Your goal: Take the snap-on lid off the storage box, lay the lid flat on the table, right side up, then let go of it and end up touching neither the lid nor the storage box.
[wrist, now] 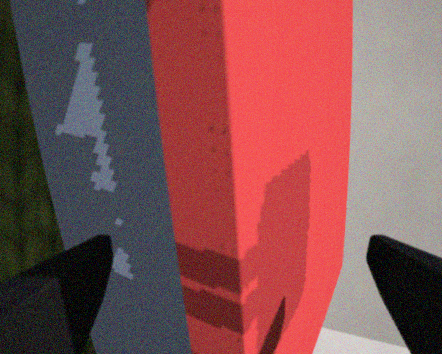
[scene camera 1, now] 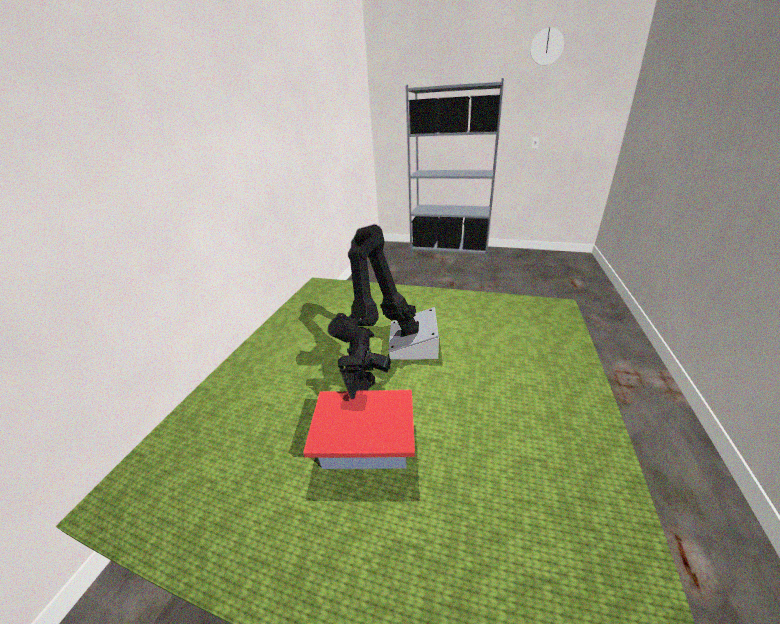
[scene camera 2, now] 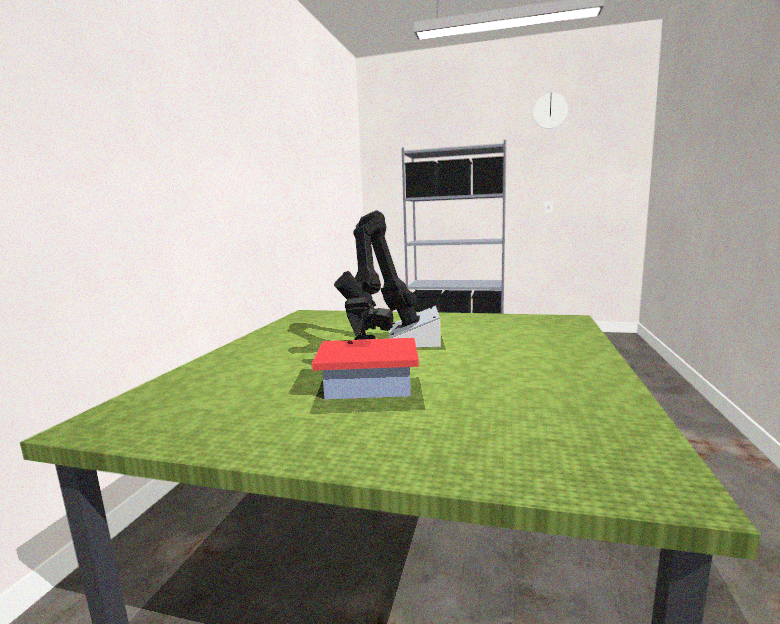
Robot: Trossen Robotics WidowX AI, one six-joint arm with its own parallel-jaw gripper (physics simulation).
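The red lid (scene camera 1: 364,426) (scene camera 2: 367,353) (wrist: 287,100) sits flat and level on the blue-grey storage box (scene camera 1: 363,462) (scene camera 2: 367,385) (wrist: 120,165), its rim overhanging the box walls. My gripper (scene camera 1: 351,393) (scene camera 2: 357,339) (wrist: 242,248) is open and empty at the lid's far edge, towards the arm's base. In the wrist view the fingertips stand wide apart, one on either side of the lid's edge: one in front of the box wall below the rim, the other on the side of the lid's top. Whether a finger touches the lid or the box I cannot tell.
A light grey wedge-shaped block (scene camera 1: 422,348) (scene camera 2: 426,335) carries the arm's base behind the box on the green table (scene camera 1: 520,455) (scene camera 2: 520,416). A metal shelf rack (scene camera 1: 408,169) (scene camera 2: 404,221) with black bins stands by the back wall. A wall rises along the table's left side.
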